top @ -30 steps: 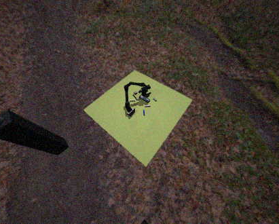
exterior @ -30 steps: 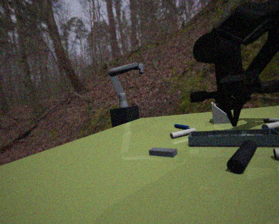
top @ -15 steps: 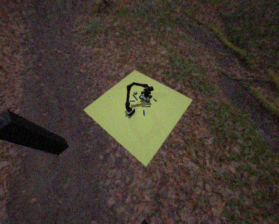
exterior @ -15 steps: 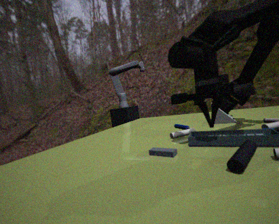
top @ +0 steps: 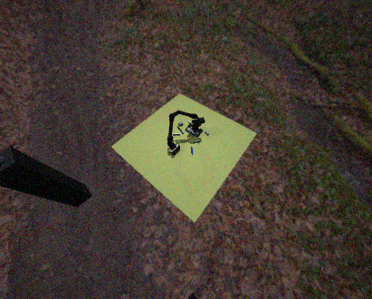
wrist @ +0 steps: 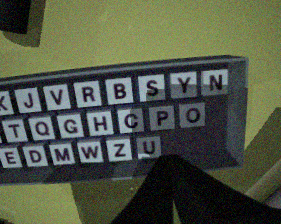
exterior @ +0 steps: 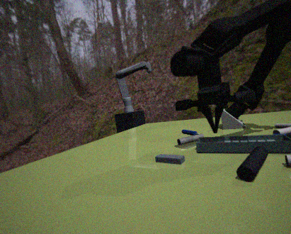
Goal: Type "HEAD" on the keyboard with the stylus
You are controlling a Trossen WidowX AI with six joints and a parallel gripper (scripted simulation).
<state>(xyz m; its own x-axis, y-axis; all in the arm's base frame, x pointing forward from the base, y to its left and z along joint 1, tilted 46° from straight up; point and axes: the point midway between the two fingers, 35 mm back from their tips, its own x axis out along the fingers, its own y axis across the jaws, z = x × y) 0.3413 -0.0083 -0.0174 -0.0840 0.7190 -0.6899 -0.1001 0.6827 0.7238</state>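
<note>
My gripper tip is 180 mm past the blue stylus, 110 mm to the left of it and 30 mm above it. Also, from my gripper tip: grey block: 120 mm ahead, 90 mm to the right, 40 mm below; dark cylinder: 120 mm ahead, 80 mm to the left, 30 mm below.
</note>
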